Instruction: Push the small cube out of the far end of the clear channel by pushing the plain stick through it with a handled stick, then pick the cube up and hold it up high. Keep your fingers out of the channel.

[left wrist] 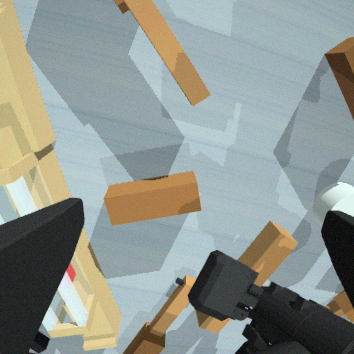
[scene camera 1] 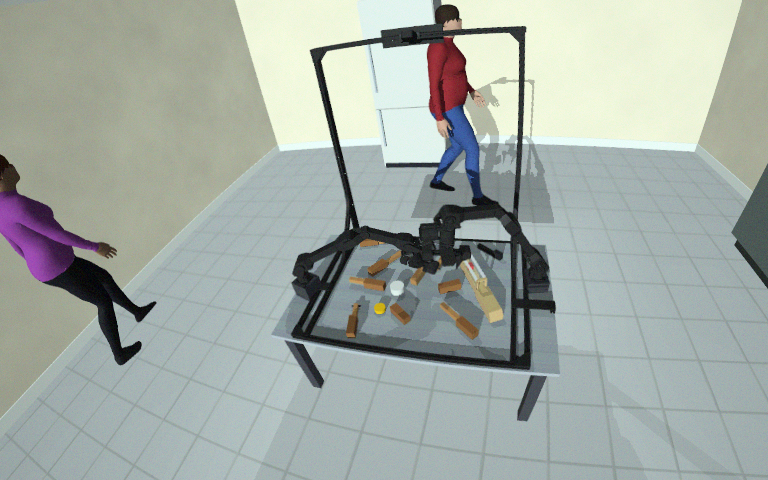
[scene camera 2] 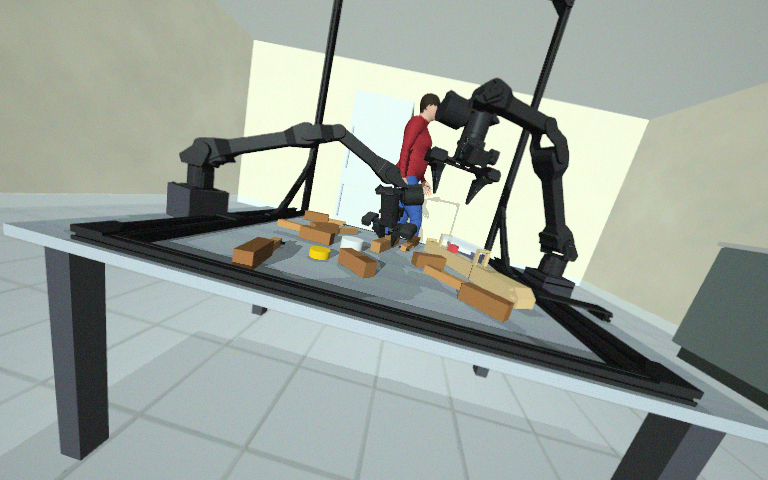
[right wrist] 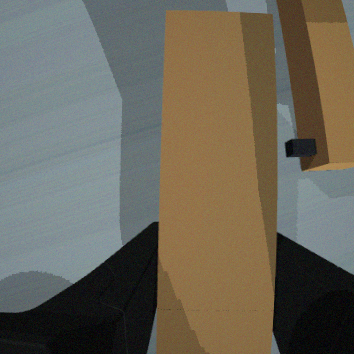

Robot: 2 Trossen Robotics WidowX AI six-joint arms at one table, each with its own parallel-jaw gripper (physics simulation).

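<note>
The tan channel point(scene camera 1: 493, 311) point(scene camera 2: 512, 289) point(left wrist: 102, 302) lies at the right of both scene views. A small red cube point(scene camera 1: 471, 264) point(scene camera 2: 452, 247) point(left wrist: 71, 273) shows inside it, under its clear strips. My left gripper point(scene camera 2: 452, 196) point(left wrist: 205, 216) is open and empty, above the table. My right gripper point(scene camera 2: 391, 237) point(right wrist: 207, 234) is shut on a brown wooden handle block point(scene camera 1: 417, 275) point(scene camera 2: 381, 243) point(right wrist: 210, 110), low near the table. Any stick part of the held piece is hidden. A short plain brown bar point(scene camera 1: 450, 285) point(scene camera 2: 428, 259) point(left wrist: 152, 198) lies beside the channel. I cannot tell which piece is the plain stick.
A long handled stick point(scene camera 1: 467, 326) point(scene camera 2: 484, 300) point(left wrist: 167, 55) lies near the channel's front. Another stick point(scene camera 2: 408, 243) point(left wrist: 170, 307) point(right wrist: 320, 90) lies beside the held block. A white disc point(scene camera 1: 397, 288) point(scene camera 2: 351, 243), a yellow disc point(scene camera 1: 380, 308) point(scene camera 2: 319, 253) and several brown pieces lie to the left.
</note>
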